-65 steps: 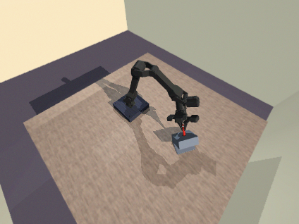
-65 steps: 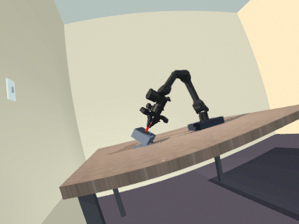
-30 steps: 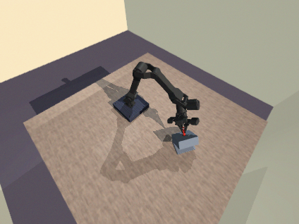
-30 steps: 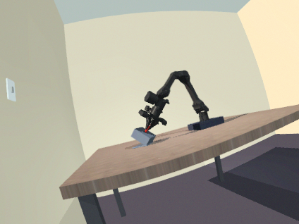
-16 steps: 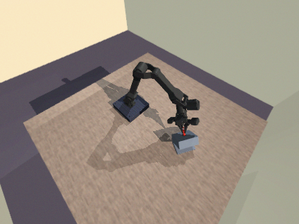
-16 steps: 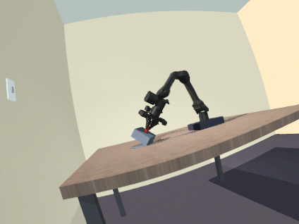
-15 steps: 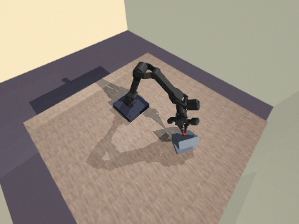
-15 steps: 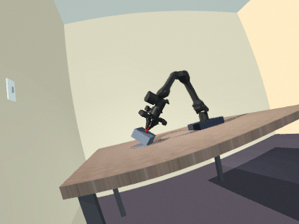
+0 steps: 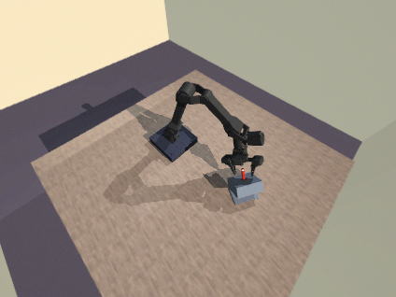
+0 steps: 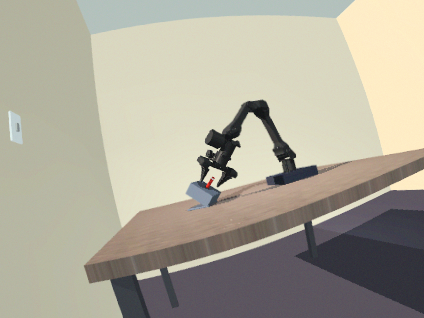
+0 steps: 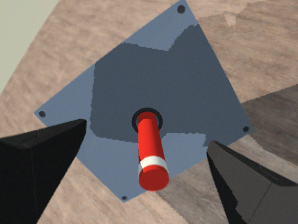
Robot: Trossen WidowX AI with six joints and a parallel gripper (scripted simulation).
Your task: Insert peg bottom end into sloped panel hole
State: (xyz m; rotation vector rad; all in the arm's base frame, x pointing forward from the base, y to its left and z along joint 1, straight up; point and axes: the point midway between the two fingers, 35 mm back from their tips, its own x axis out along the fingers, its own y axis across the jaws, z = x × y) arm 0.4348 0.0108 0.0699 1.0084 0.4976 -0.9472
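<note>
The peg is 1 cm behind my gripper tip, 1 cm to the left of it and 1 cm above it. Round my gripper tip: sloped panel: 3 cm ahead, 2 cm to the right, 3 cm below; then wedge support: 4 cm ahead, 3 cm to the right, 9 cm below.
</note>
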